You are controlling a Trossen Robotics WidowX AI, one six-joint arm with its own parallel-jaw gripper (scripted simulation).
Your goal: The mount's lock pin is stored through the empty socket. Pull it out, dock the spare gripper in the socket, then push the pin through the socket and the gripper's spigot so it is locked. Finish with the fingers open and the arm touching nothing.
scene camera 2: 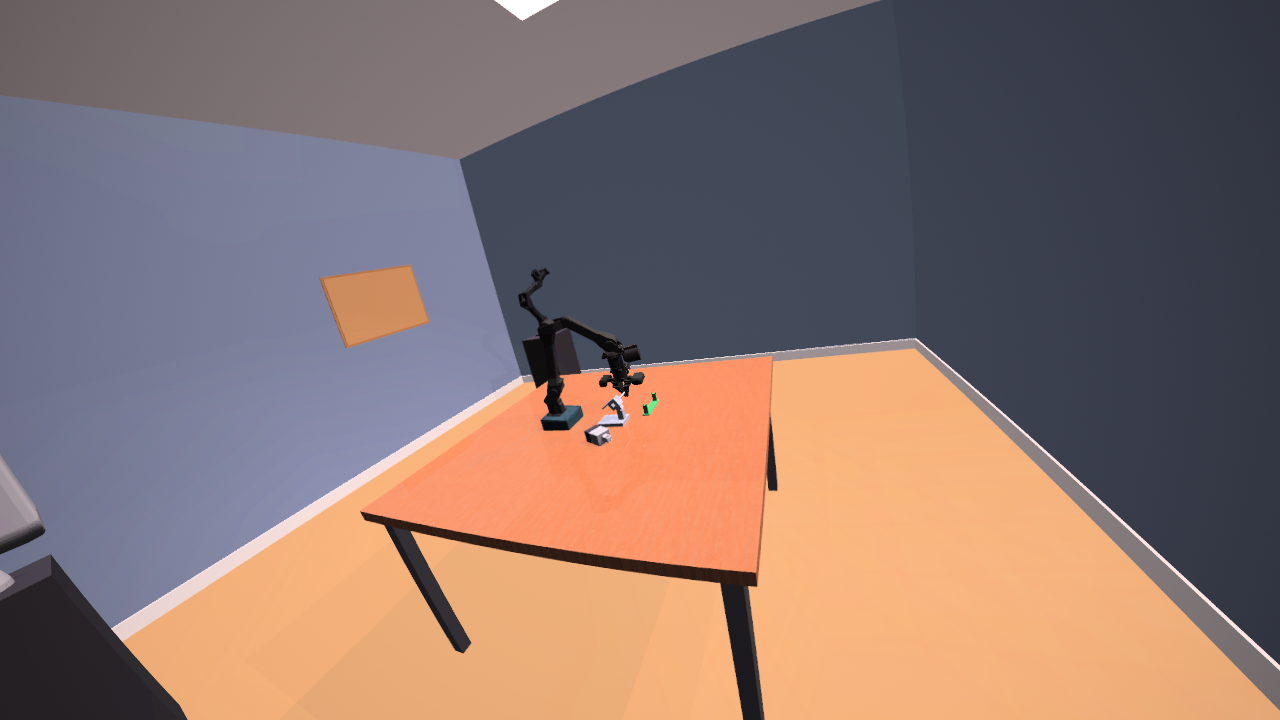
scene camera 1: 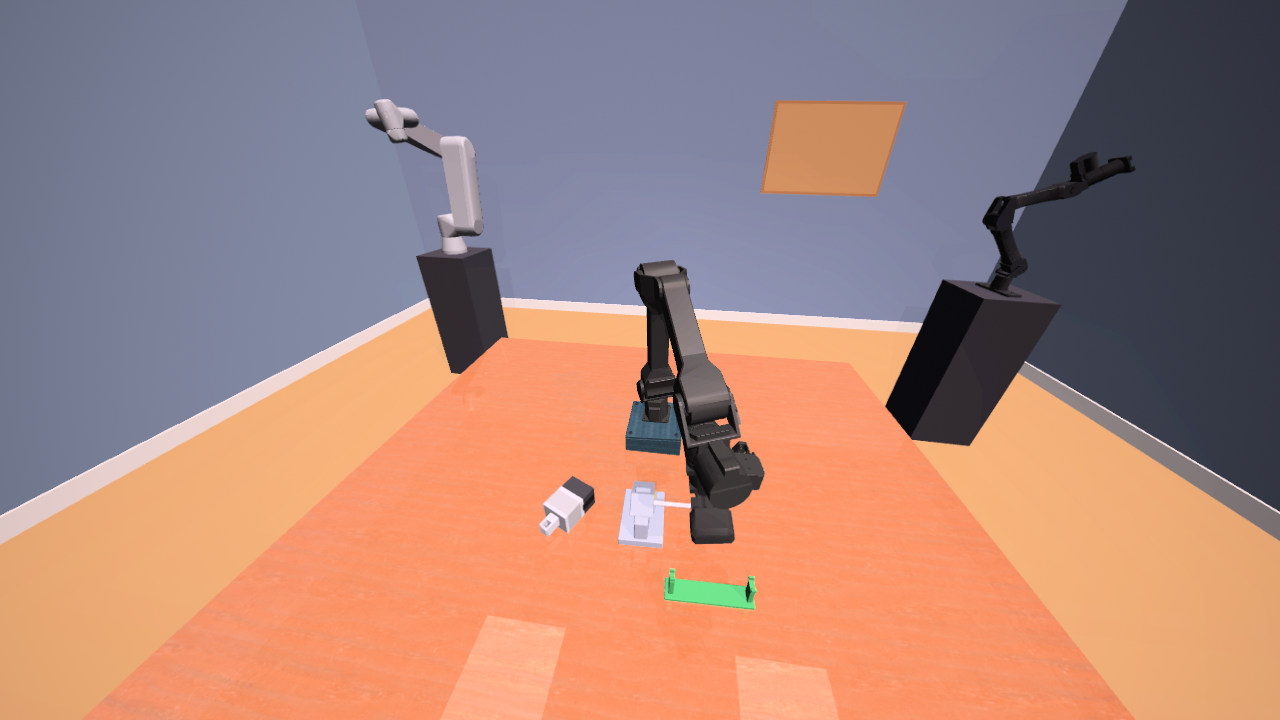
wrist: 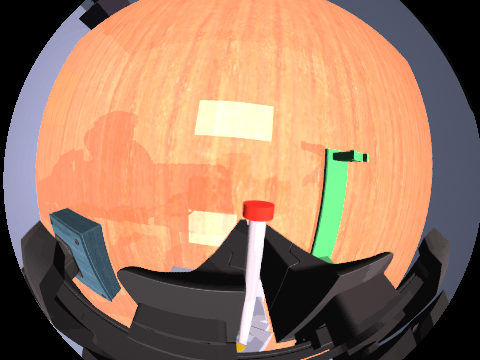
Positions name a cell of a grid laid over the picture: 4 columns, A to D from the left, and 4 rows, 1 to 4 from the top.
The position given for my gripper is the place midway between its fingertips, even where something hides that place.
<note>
My gripper (scene camera 1: C3) holds a lock pin (wrist: C3). I also see a spare gripper (scene camera 1: B3) and a mount (scene camera 1: C3).
My gripper also shows in scene camera 2 (scene camera 2: B3) and in the wrist view (wrist: C3).
</note>
